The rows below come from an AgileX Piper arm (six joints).
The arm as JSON. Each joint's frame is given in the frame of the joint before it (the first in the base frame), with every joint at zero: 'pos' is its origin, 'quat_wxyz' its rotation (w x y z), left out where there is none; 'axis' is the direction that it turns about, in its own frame. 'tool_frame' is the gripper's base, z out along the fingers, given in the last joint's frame.
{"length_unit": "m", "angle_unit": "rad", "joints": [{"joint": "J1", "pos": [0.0, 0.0, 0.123], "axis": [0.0, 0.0, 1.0]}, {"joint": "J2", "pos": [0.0, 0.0, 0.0], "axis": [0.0, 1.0, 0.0]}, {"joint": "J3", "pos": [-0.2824, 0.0, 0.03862], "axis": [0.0, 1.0, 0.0]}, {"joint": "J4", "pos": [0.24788, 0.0, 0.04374], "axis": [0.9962, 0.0, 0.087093]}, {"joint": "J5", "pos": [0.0, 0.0, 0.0], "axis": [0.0, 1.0, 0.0]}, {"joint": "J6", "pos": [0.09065, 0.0, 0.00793], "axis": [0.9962, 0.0, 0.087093]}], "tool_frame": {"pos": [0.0, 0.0, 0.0], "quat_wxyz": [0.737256, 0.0, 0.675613, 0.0]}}
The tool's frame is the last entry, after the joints.
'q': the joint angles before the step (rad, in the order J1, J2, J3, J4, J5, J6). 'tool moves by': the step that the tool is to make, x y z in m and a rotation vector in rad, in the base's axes. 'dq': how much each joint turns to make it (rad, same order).
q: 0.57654 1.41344 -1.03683 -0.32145 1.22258 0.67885
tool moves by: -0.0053 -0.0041 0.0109 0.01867 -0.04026 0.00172
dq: -0.00008 -0.04391 -0.00010 -0.00651 0.00005 -0.00010
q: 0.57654 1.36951 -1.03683 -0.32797 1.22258 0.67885
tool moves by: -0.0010 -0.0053 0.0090 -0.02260 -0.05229 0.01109
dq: 0.00006 -0.02768 -0.00381 -0.04874 0.00000 0.00008
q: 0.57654 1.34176 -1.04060 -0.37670 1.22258 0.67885
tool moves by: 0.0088 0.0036 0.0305 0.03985 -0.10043 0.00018
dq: -0.00004 -0.00512 -0.10667 -0.02134 0.00662 0.00073
